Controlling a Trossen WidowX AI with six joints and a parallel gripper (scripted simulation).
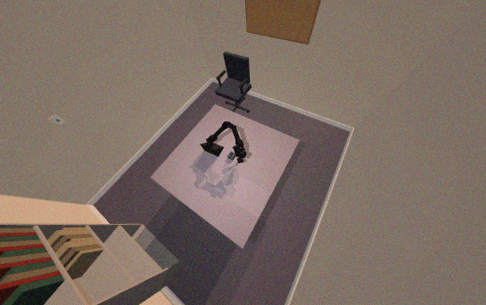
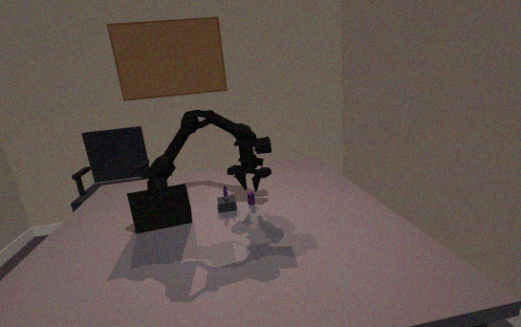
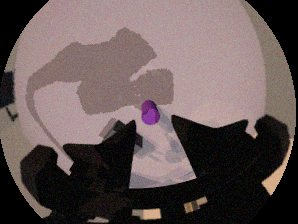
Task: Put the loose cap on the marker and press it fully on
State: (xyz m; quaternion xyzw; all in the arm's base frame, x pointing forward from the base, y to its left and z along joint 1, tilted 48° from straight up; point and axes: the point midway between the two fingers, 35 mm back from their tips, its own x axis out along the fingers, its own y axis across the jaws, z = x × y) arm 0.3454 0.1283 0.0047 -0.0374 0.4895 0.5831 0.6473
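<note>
The purple marker cap lies 40 mm below my gripper tip. Round my gripper tip: dark holder block 110 mm behind, 10 mm to the right, 40 mm below.
</note>
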